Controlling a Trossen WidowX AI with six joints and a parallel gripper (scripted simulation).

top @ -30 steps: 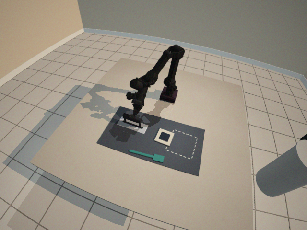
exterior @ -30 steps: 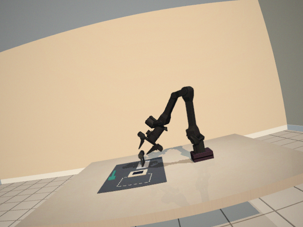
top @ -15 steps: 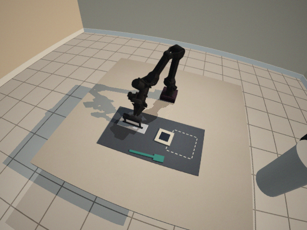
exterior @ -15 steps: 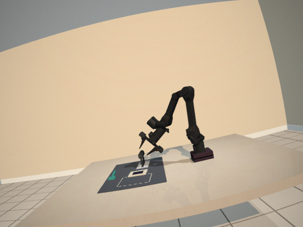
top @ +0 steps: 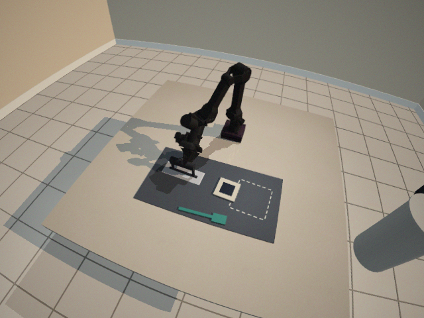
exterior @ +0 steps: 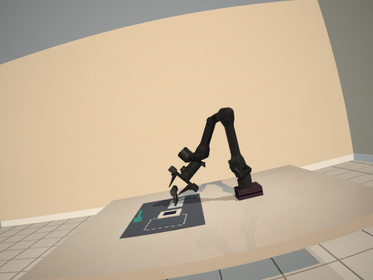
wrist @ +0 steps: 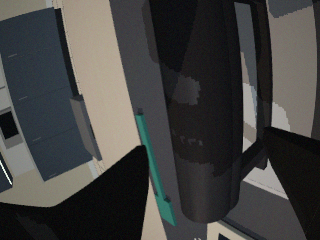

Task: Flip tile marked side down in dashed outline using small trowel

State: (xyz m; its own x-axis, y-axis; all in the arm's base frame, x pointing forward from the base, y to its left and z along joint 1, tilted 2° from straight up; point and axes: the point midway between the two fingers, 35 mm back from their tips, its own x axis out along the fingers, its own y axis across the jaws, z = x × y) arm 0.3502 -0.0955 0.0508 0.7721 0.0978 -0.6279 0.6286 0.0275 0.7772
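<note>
Now: the trowel 30 mm below my gripper tip. The rest, counted from my gripper tip: tile (10 mm behind, 210 mm to the left, 70 mm below); green flat tool (150 mm ahead, 190 mm to the left, 70 mm below); dark mat (20 mm ahead, 150 mm to the left, 90 mm below).
</note>
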